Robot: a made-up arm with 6 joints. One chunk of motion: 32 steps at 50 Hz.
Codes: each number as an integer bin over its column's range. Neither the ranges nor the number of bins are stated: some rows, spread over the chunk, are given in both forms.
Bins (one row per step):
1: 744 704 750 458 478 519
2: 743 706 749 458 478 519
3: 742 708 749 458 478 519
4: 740 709 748 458 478 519
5: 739 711 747 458 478 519
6: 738 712 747 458 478 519
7: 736 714 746 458 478 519
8: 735 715 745 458 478 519
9: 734 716 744 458 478 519
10: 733 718 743 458 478 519
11: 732 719 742 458 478 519
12: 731 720 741 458 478 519
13: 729 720 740 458 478 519
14: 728 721 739 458 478 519
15: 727 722 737 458 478 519
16: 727 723 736 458 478 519
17: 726 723 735 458 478 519
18: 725 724 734 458 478 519
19: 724 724 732 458 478 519
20: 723 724 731 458 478 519
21: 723 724 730 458 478 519
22: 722 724 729 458 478 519
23: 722 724 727 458 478 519
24: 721 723 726 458 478 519
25: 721 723 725 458 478 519
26: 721 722 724 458 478 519
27: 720 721 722 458 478 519
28: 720 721 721 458 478 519
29: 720 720 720 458 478 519
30: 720 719 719 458 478 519
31: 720 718 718 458 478 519
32: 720 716 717 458 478 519
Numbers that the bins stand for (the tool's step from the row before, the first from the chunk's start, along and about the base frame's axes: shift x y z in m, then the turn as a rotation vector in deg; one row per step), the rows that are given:
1: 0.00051 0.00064 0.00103 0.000 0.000 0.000
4: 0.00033 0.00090 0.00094 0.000 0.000 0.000
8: 0.00011 0.00122 0.00081 0.000 0.000 0.000
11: -0.00003 0.00143 0.00068 0.000 0.000 0.000
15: -0.00025 0.00158 0.00046 0.000 0.000 0.000
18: -0.00034 0.00169 0.00033 0.000 0.000 0.000
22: -0.00048 0.00169 0.00011 0.000 0.000 0.000
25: -0.00052 0.00163 -0.00007 0.000 0.000 0.000
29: -0.00057 0.00148 -0.00029 0.000 0.000 0.000
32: -0.00057 0.00127 -0.00042 0.000 0.000 0.000
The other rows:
2: 0.00047 0.00075 0.00099 0.000 0.000 0.000
3: 0.00042 0.00085 0.00099 0.000 0.000 0.000
5: 0.00029 0.00101 0.00090 0.000 0.000 0.000
6: 0.00024 0.00106 0.00090 0.000 0.000 0.000
7: 0.00015 0.00117 0.00086 0.000 0.000 0.000
9: 0.00006 0.00127 0.00077 0.000 0.000 0.000
10: 0.00002 0.00137 0.00072 0.000 0.000 0.000
12: -0.00007 0.00148 0.00064 0.000 0.000 0.000
13: -0.00016 0.00148 0.00059 0.000 0.000 0.000
14: -0.00021 0.00153 0.00055 0.000 0.000 0.000
16: -0.00025 0.00163 0.00042 0.000 0.000 0.000
17: -0.00030 0.00163 0.00037 0.000 0.000 0.000
19: -0.00039 0.00169 0.00024 0.000 0.000 0.000
20: -0.00043 0.00169 0.00020 0.000 0.000 0.000
21: -0.00043 0.00169 0.00015 0.000 0.000 0.000
23: -0.00048 0.00169 0.00002 0.000 0.000 0.000
24: -0.00052 0.00163 -0.00002 0.000 0.000 0.000
26: -0.00052 0.00158 -0.00011 0.000 0.000 0.000
27: -0.00057 0.00153 -0.00020 0.000 0.000 0.000
28: -0.00057 0.00153 -0.00024 0.000 0.000 0.000
30: -0.00057 0.00143 -0.00033 0.000 0.000 0.000
31: -0.00057 0.00137 -0.00038 0.000 0.000 0.000

